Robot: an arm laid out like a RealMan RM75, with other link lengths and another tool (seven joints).
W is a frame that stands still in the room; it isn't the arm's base.
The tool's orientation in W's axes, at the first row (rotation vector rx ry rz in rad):
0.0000 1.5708 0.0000
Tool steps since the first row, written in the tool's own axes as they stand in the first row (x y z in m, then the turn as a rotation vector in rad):
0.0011 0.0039 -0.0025 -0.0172 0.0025 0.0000
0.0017 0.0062 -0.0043 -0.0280 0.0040 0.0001
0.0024 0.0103 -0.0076 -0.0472 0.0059 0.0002
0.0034 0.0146 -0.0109 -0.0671 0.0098 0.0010
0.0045 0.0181 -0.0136 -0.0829 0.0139 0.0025
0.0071 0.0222 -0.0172 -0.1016 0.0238 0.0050
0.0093 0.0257 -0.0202 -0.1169 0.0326 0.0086
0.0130 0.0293 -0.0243 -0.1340 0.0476 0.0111
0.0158 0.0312 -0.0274 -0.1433 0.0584 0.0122
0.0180 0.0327 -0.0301 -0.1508 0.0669 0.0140
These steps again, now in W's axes. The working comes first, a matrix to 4 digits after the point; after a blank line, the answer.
The tool's axes in the first row as the columns of a matrix, in W's axes (used below as rounded here):
0.0000 0.0000 1.0000
0.0000 1.0000 0.0000
-1.0000 0.0000 0.0000

-0.0025 0.0039 -0.0011 0.0000 0.0025 0.0172
-0.0043 0.0062 -0.0017 0.0001 0.0040 0.0280
-0.0076 0.0103 -0.0024 0.0002 0.0059 0.0472
-0.0109 0.0146 -0.0034 0.0010 0.0098 0.0671
-0.0136 0.0181 -0.0045 0.0025 0.0139 0.0829
-0.0172 0.0222 -0.0071 0.0050 0.0238 0.1016
-0.0202 0.0257 -0.0093 0.0086 0.0326 0.1169
-0.0243 0.0293 -0.0130 0.0111 0.0476 0.1340
-0.0274 0.0312 -0.0158 0.0122 0.0584 0.1433
-0.0301 0.0327 -0.0180 0.0140 0.0669 0.1508

